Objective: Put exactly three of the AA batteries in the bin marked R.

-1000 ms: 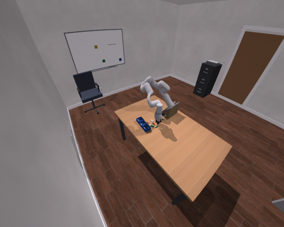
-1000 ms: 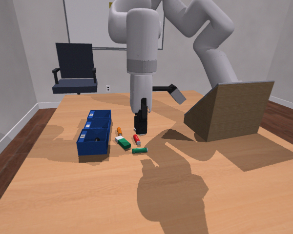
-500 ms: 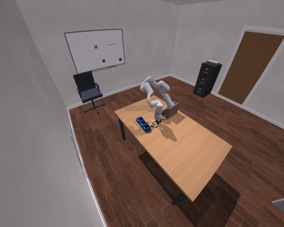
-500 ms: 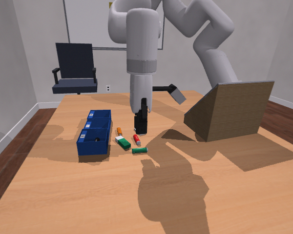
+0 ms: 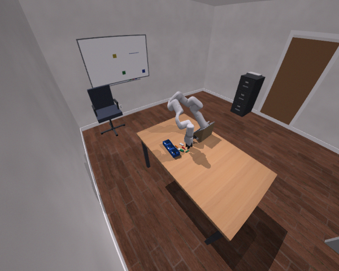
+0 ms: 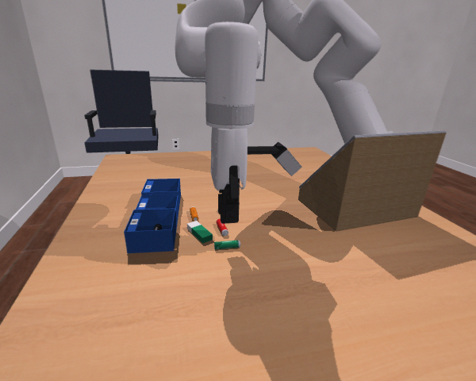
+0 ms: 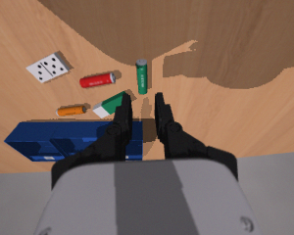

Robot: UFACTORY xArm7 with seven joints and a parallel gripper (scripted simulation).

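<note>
The green AA battery is 8 cm below my hand. Also, from my hand: red battery 8 cm below, 6 cm to the right; white domino 13 cm to the right, 8 cm below, 1 cm behind; green-and-white block 8 cm below, 6 cm to the right, 6 cm ahead.
</note>
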